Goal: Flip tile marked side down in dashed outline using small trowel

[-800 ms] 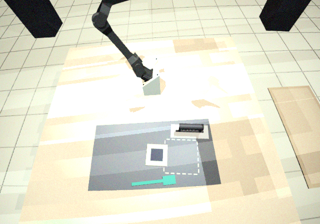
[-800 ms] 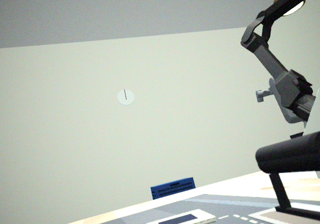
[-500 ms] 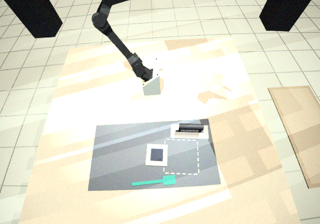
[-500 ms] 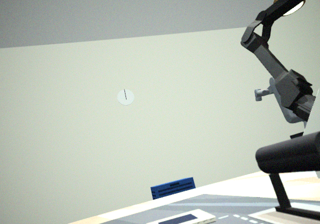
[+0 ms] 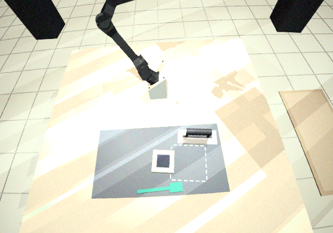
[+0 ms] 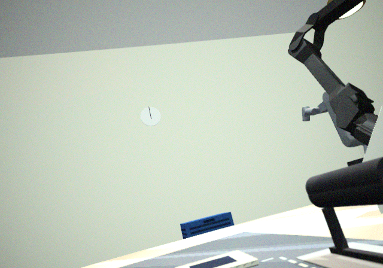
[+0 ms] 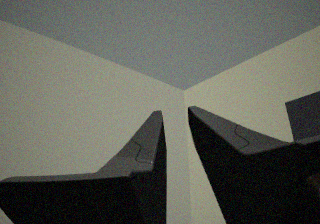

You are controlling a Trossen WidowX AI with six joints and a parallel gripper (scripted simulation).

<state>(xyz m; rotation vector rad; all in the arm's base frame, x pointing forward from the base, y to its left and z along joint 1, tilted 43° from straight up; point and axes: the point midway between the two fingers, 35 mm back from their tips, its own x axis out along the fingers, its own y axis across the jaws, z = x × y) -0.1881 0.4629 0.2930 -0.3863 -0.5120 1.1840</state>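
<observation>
My gripper tip is now 410 mm short of the trowel, 40 mm to the right of it and 660 mm above it. Round my gripper tip: grey mat 530 mm ahead, 130 mm to the right, 720 mm below; arrow 670 mm ahead, 100 mm to the right, 690 mm below; tile 540 mm ahead, 110 mm to the right, 690 mm below.
</observation>
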